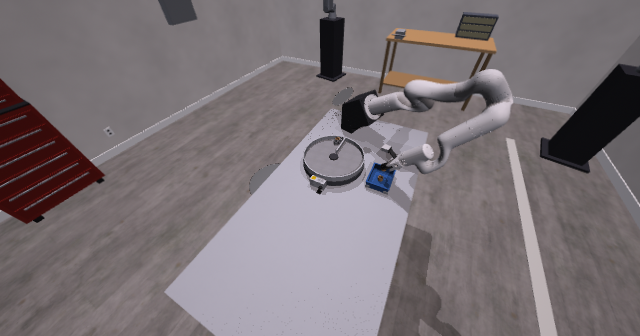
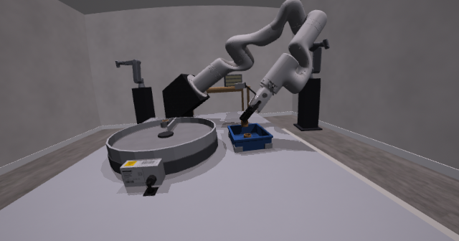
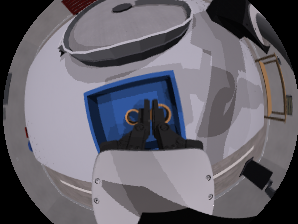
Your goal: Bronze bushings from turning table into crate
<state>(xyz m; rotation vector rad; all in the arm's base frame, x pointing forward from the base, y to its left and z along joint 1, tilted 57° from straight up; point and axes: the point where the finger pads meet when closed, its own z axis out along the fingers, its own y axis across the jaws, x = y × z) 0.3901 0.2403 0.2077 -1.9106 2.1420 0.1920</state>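
Now: hand 80 mm above the blue crate, 30 mm short of it and 10 mm to the right of it. Also, from my hand: grey turning table 330 mm to the right, 100 mm ahead, 50 mm below.
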